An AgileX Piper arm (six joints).
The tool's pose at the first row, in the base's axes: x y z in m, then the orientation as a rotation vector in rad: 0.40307, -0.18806, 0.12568, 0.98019, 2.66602, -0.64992
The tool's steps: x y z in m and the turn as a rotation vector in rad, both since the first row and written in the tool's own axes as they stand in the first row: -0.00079, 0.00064, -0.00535, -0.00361, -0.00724, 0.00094; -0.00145, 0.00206, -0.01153, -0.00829, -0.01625, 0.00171; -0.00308, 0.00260, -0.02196, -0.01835, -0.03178, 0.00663; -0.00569, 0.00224, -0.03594, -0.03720, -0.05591, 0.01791; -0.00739, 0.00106, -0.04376, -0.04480, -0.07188, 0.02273; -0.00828, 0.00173, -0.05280, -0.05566, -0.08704, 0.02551; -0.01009, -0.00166, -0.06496, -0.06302, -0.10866, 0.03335
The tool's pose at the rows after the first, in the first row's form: 0.40377, -0.18550, 0.13044, 0.97624, 2.65939, -0.64701; 0.40484, -0.18195, 0.13562, 0.97077, 2.65140, -0.64321; 0.40581, -0.17750, 0.14516, 0.96537, 2.63539, -0.63319; 0.40672, -0.17250, 0.15845, 0.96064, 2.60826, -0.61259; 0.40676, -0.17051, 0.16629, 0.95545, 2.59176, -0.60626; 0.40734, -0.16622, 0.17430, 0.94735, 2.57742, -0.59568; 0.40576, -0.16371, 0.18670, 0.94268, 2.55407, -0.59090
